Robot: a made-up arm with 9 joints. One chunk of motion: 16 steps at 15 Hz.
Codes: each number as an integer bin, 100 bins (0 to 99) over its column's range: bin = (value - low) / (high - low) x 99, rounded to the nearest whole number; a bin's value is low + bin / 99 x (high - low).
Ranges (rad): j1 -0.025..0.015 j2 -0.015..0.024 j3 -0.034..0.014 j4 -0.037..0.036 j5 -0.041..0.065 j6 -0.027..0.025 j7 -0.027..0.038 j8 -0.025..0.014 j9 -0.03..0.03
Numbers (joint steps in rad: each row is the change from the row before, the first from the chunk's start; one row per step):
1: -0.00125 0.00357 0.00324 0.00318 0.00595 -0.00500 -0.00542 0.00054 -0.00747
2: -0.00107 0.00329 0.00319 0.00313 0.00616 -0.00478 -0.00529 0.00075 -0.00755
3: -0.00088 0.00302 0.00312 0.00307 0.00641 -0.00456 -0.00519 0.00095 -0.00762
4: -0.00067 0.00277 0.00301 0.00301 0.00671 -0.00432 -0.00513 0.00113 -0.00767
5: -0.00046 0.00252 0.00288 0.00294 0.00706 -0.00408 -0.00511 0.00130 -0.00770
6: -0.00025 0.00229 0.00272 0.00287 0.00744 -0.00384 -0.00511 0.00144 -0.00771
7: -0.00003 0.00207 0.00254 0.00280 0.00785 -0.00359 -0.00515 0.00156 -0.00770
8: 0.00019 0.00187 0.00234 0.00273 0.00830 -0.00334 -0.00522 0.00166 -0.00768
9: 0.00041 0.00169 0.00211 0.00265 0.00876 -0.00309 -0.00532 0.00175 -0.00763
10: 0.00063 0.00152 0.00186 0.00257 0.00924 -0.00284 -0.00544 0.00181 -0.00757
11: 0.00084 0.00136 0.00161 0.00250 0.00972 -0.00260 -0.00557 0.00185 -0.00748
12: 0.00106 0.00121 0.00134 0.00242 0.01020 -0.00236 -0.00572 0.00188 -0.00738
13: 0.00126 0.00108 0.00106 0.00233 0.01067 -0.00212 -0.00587 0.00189 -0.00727
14: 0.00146 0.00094 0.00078 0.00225 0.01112 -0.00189 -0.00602 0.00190 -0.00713
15: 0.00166 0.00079 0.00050 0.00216 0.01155 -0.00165 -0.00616 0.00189 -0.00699
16: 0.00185 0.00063 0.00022 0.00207 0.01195 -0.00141 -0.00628 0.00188 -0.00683
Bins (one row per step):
1: 59 47 77 54 44 42 33 65 37
2: 59 46 77 54 44 42 33 65 37
3: 60 46 77 54 44 43 33 66 37
4: 60 45 76 54 45 43 33 66 37
5: 61 44 76 54 45 44 33 67 37
6: 61 44 76 54 45 44 33 67 37
7: 62 43 75 54 46 45 33 67 37
8: 62 43 75 54 46 45 33 68 37
9: 63 42 74 54 46 46 33 68 37
10: 63 42 74 54 47 46 33 68 37
11: 64 42 73 54 47 46 33 68 37
12: 64 41 73 53 48 47 32 68 37
13: 65 41 72 53 48 47 32 68 38
14: 65 40 72 53 49 48 32 68 38
15: 66 40 71 53 49 48 32 68 38
16: 66 40 71 53 49 49 32 68 38

